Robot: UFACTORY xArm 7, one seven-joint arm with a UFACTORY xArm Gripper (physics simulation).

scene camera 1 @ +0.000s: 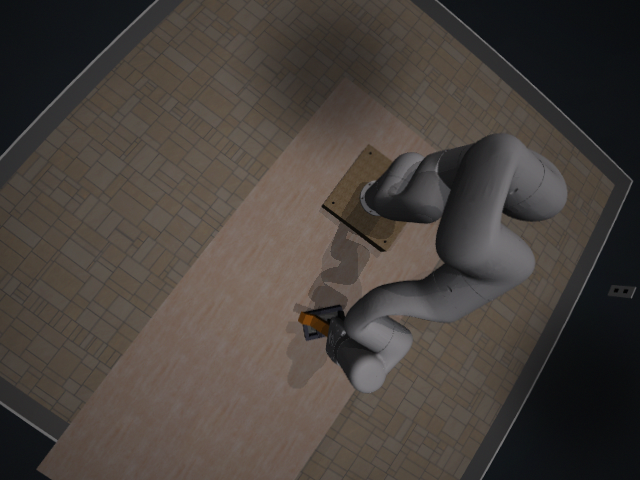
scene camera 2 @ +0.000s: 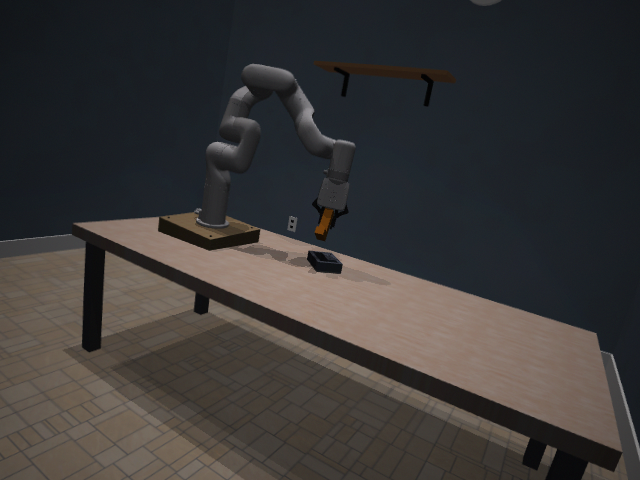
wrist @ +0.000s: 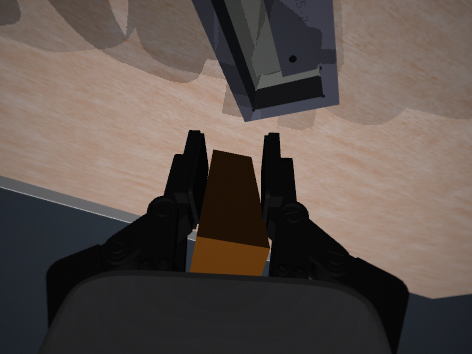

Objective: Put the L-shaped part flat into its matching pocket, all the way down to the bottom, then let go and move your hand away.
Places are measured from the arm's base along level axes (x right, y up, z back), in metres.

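Where they show: gripper, fingertip midpoint: point(scene camera 1: 331, 326) point(scene camera 2: 325, 227) point(wrist: 234, 150); arm's base at its link origin: point(scene camera 2: 212, 223).
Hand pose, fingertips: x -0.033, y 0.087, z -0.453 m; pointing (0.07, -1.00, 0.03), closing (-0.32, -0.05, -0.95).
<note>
Things, the pixels of their top centre, and the offset from my fingertips. "spot": a spot on its surface instead. Level surfaces: height alone.
- dark blue-grey block at its top centre: point(wrist: 271, 46) point(scene camera 1: 324, 323) point(scene camera 2: 325, 256) dx -0.005, dy -0.105, dz -0.016 m
- pocket at a spot on its surface: point(wrist: 270, 65) spot: dx +0.029, dy -0.137, dz -0.029 m
- long wooden table at its surface level: dy -0.142 m
The orange L-shaped part point(scene camera 1: 313, 322) point(scene camera 2: 324, 224) point(wrist: 232, 200) is between the fingers of my gripper point(wrist: 234, 150), which is shut on it. The part is tilted, sloping down from the fingers in the scene camera 2 view, and hangs in the air above the block. The dark blue-grey block point(scene camera 2: 331, 267) point(wrist: 330, 90) point(scene camera 1: 309, 337) with the L-shaped pocket lies on the table. In the wrist view the pocket point(wrist: 270, 65) is ahead of the fingertips, with its pale floor bare; its far part is cut off by the frame's top edge. In the scene camera 1 view the part and hand hide some of the block.
The block rests on the long wooden table point(scene camera 1: 206, 320) point(scene camera 2: 413, 320), near one long edge. The arm's base stands on a brown board point(scene camera 1: 356, 180) point(scene camera 2: 180, 229) farther along the table. A wall shelf point(scene camera 2: 385, 69) is high behind the arm.
</note>
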